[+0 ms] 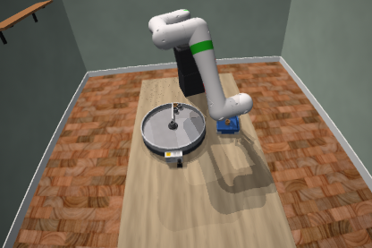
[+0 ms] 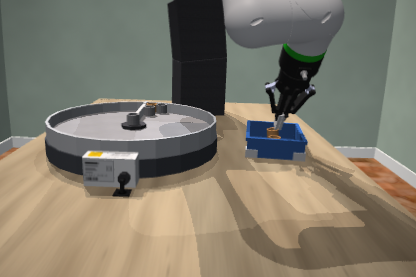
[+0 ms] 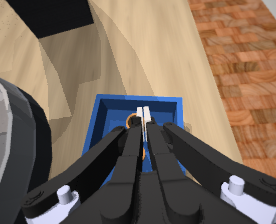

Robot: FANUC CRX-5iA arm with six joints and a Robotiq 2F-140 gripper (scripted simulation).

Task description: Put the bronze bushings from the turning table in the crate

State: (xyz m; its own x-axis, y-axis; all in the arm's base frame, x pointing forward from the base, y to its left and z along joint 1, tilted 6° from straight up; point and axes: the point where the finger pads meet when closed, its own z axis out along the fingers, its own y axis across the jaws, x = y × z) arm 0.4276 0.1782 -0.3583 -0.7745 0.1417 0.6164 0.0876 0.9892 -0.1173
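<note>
Right now the blue crate is 40 mm ahead of my hand, 20 mm to the right of it and 50 mm below it.
</note>
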